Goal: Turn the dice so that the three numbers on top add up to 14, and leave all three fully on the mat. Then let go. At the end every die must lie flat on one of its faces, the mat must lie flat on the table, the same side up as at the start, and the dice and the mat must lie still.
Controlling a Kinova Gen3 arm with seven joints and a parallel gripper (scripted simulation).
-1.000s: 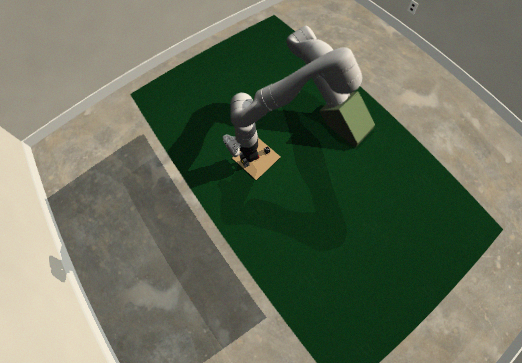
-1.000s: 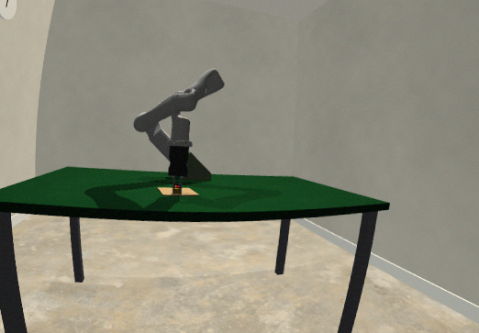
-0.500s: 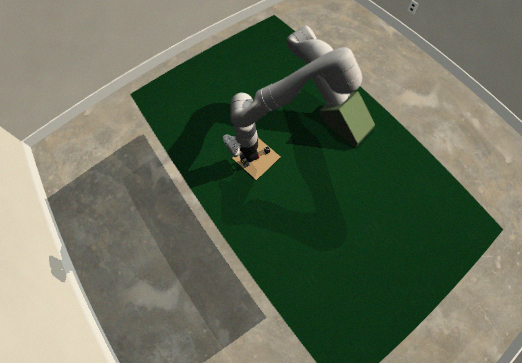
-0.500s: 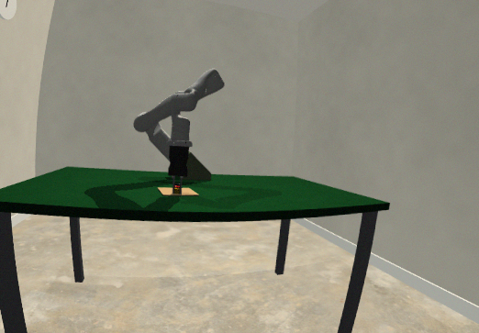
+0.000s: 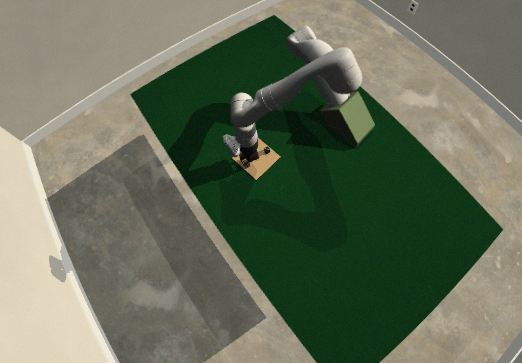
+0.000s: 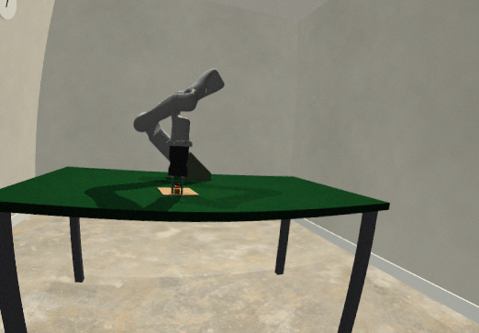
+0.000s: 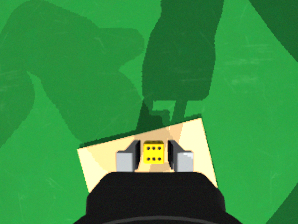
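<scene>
The yellow die is 1 cm below my hand. From my hand the other things lie so: black die: 10 cm behind, 1 cm to the left, 1 cm below; then tan mat: 5 cm behind, 1 cm to the left, 2 cm below; then red die: 5 cm behind, 1 cm below.
</scene>
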